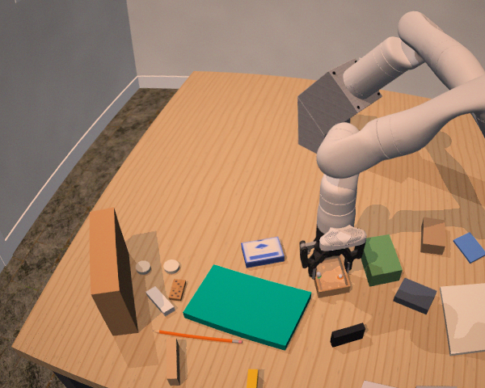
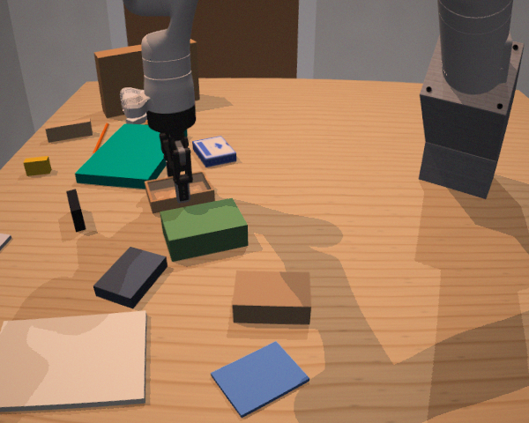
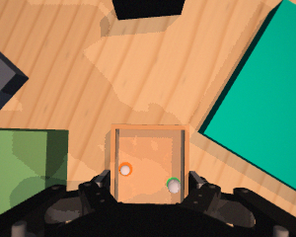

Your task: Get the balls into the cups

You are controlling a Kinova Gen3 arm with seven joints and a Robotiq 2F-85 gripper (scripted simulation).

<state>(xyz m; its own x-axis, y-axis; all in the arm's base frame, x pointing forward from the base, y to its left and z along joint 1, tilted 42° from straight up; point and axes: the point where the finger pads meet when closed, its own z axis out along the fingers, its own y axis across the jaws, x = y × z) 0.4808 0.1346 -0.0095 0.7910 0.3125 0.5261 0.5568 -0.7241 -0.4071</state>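
Right now my hand is 20 mm above the wooden puzzle. Also, from my hand: green block (100 mm to the left, 80 mm behind, 10 mm below); then teal slab (150 mm ahead, 120 mm to the right, 20 mm below); then black block (140 mm ahead, 100 mm to the left, 10 mm below).
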